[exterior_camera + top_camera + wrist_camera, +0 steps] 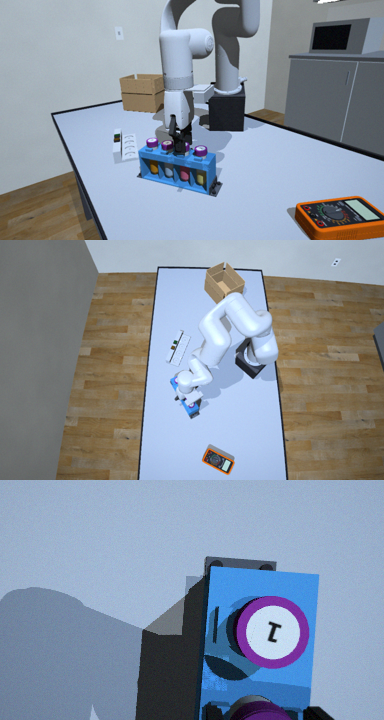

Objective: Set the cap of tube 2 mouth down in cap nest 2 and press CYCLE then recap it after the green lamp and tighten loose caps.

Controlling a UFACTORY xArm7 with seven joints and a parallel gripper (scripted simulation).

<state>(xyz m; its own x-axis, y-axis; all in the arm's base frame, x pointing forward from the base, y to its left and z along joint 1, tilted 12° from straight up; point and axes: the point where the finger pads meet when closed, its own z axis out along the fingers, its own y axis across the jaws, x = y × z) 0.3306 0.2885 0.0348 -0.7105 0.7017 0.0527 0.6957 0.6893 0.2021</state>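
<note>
Right now my hand is 20 mm above the purple cap marked 2. The rest, counted from my hand: cap 3: 40 mm to the right, 30 mm ahead, 20 mm below; cap marked 1: 40 mm to the left, 30 mm behind, 20 mm below; cap 4: 80 mm to the right, 70 mm ahead, 20 mm below.
</note>
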